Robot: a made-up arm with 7 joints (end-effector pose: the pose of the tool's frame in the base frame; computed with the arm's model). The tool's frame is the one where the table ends. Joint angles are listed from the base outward.
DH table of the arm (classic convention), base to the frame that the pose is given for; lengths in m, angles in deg. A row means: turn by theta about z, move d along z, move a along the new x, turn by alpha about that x. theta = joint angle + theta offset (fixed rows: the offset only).
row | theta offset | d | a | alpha
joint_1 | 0 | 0.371 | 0 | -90
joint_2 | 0 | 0 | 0 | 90
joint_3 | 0 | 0.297 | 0.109 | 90
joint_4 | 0 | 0 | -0.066 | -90
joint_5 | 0 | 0.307 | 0 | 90
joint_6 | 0 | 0 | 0.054 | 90
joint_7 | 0 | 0 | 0 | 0
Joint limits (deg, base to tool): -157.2..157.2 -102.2..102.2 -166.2..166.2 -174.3..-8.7 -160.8..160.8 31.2..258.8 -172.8..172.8
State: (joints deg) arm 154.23 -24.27 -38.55 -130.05 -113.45 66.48 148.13
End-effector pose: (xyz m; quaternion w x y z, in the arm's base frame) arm -0.0965 0.3613 0.6178 0.3711 -0.5929 0.1524 -0.6982
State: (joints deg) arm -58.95 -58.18 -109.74 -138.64 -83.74 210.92 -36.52
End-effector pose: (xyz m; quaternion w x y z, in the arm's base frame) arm -0.3720 -0.0453 0.3791 0.6473 0.6099 -0.4137 0.1947
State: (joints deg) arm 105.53 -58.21 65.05 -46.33 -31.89 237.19 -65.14
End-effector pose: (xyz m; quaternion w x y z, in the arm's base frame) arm -0.1004 -0.4606 0.7298 0.4824 0.3451 0.5793 -0.5591
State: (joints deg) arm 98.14 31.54 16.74 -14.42 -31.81 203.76 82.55
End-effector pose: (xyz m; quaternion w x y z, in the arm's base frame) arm -0.0985 0.3588 0.8486 0.9740 -0.1648 -0.1296 -0.0854
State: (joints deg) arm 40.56 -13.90 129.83 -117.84 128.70 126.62 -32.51
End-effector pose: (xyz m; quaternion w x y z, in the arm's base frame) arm -0.4557 0.0761 0.4768 0.2854 -0.4230 -0.5977 0.6183
